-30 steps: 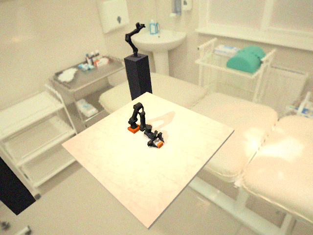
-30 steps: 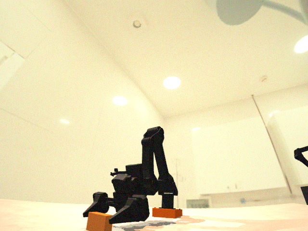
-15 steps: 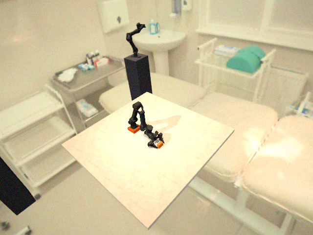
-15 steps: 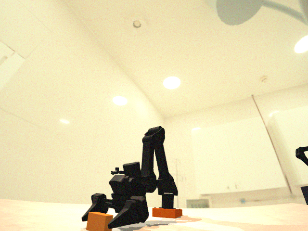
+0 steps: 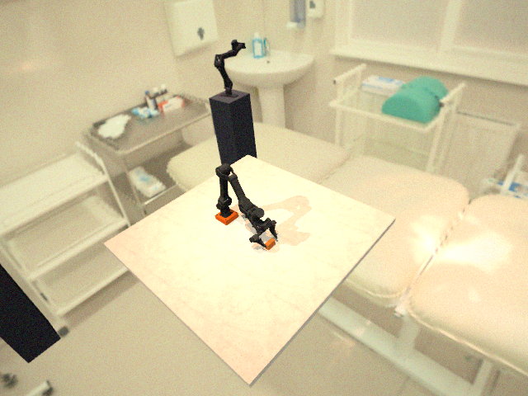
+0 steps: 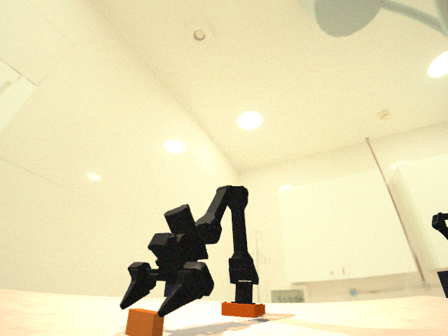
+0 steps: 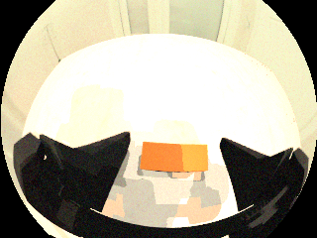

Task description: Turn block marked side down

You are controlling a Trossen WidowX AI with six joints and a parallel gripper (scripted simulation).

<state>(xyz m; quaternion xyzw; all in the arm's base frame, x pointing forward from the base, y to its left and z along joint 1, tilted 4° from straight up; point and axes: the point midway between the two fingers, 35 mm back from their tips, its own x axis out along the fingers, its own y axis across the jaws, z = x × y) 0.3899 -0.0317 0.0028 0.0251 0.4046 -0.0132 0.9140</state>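
The orange block is 20 mm below my gripper tip and 20 mm behind it.
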